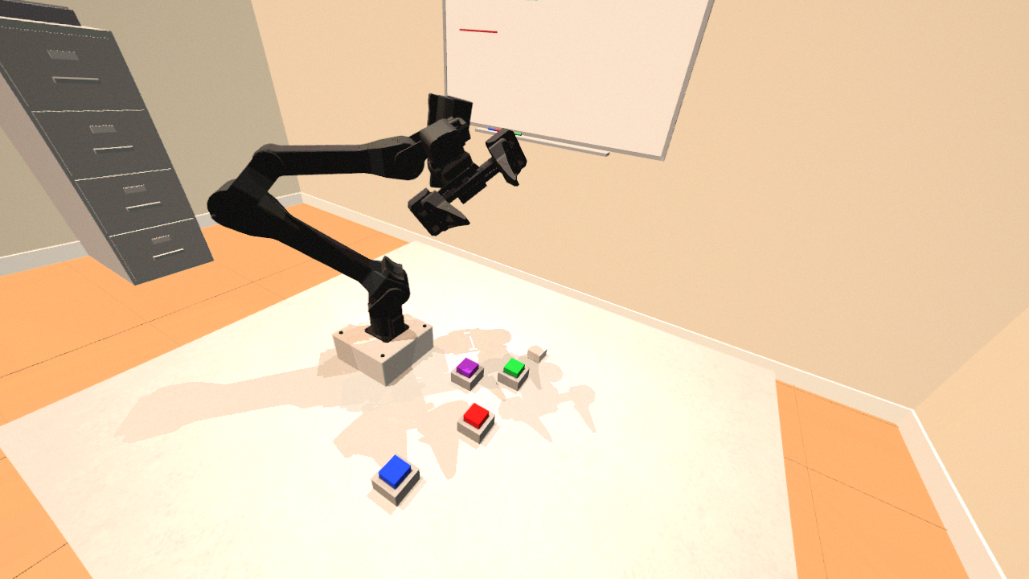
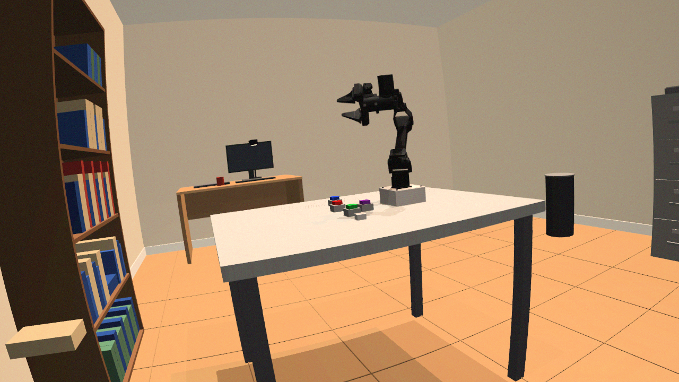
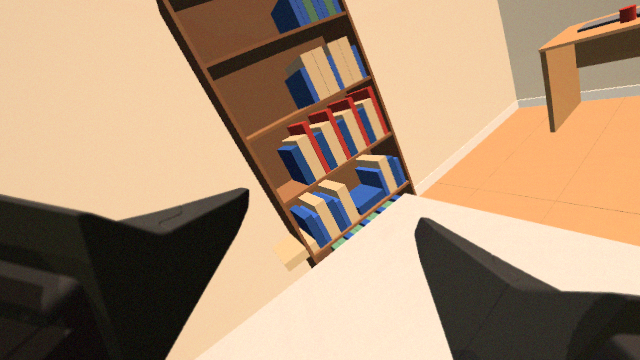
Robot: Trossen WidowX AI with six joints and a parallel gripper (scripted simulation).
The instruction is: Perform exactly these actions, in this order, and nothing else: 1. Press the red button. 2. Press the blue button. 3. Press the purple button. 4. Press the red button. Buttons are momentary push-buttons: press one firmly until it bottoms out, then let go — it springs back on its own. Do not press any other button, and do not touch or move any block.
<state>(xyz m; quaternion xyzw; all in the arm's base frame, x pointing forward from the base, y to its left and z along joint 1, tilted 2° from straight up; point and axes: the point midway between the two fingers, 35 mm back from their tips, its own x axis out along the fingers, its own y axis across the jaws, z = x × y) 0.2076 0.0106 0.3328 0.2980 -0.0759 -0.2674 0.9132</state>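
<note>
My gripper tip is now 2 cm short of the red button, 5 cm to the left of it and 36 cm above it. The rest, counted from my gripper tip: blue button: 2 cm behind, 20 cm to the right, 36 cm below; green button: 2 cm ahead, 8 cm to the left, 36 cm below; purple button: 6 cm behind, 3 cm to the left, 36 cm below.
</note>
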